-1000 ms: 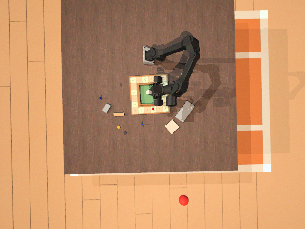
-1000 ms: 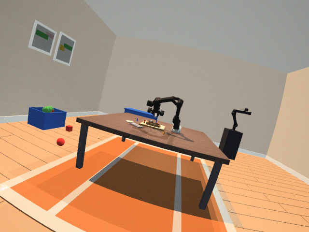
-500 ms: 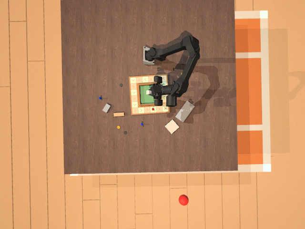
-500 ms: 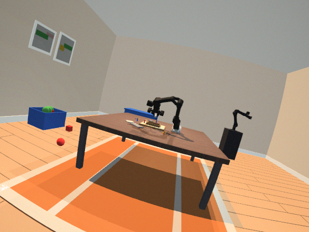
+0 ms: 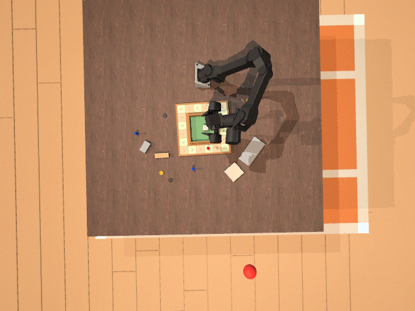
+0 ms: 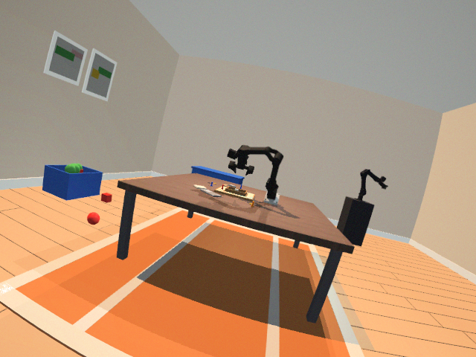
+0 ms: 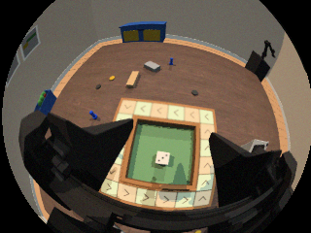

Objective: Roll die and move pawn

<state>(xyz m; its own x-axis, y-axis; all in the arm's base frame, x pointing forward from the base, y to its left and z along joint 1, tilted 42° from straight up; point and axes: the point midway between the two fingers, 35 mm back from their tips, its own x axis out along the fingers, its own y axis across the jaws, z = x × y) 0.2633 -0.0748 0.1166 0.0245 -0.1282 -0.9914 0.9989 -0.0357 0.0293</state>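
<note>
Right now my gripper tip is 13 cm above the red pawn, 11 cm short of it and 3 cm to the right of it. From my gripper tip the other things lie so: wooden block: 22 cm to the right, 15 cm below, 14 cm ahead; then white die: 13 cm below, 2 cm to the left; then green dice tray: 15 cm below.
</note>
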